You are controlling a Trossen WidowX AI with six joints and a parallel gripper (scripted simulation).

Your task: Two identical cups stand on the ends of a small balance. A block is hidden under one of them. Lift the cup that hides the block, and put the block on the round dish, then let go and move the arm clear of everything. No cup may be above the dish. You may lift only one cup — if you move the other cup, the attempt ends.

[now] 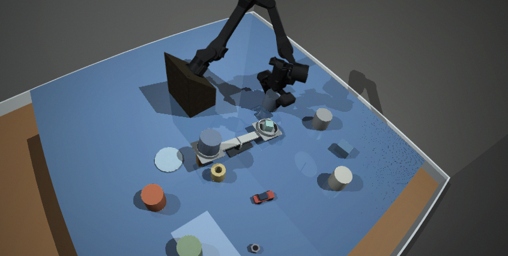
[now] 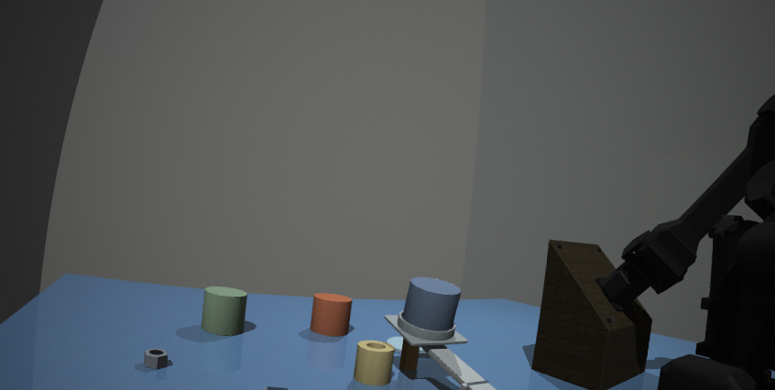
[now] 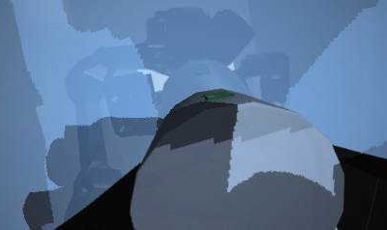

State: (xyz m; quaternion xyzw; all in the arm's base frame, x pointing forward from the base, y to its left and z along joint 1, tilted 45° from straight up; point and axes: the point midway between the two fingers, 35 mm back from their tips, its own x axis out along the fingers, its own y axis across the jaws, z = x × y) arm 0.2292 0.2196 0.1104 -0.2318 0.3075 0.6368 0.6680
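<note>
Right now my gripper tip is 20 mm to the right of the blue-grey cup and 10 mm below it. Round my gripper tip: pale green block 110 mm to the right, 90 mm ahead, 10 mm above; blue box 340 mm ahead, 80 mm to the left, 10 mm below; yellow ring 380 mm to the right, 130 mm ahead.
</note>
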